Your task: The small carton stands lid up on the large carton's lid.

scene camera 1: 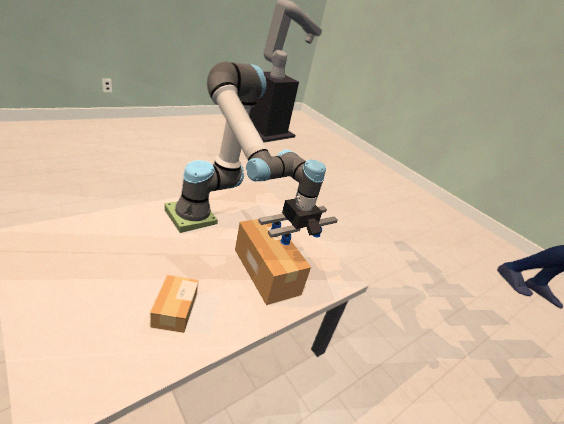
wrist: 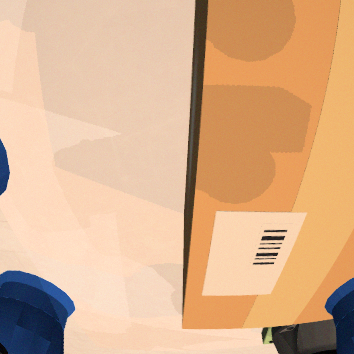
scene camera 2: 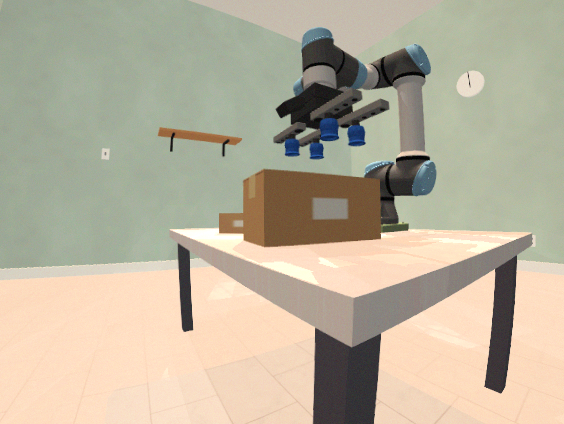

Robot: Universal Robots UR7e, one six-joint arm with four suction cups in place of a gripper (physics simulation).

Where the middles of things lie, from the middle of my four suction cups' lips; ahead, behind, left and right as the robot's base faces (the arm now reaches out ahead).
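Labels:
Large carton (scene camera 2: pixel 280 208): 14 cm below my suction cup, 7 cm to the right of it, 3 cm behind it. Small carton (scene camera 1: pixel 171 311), also counted from my suction cup: 45 cm to the right, 18 cm below and 5 cm behind.

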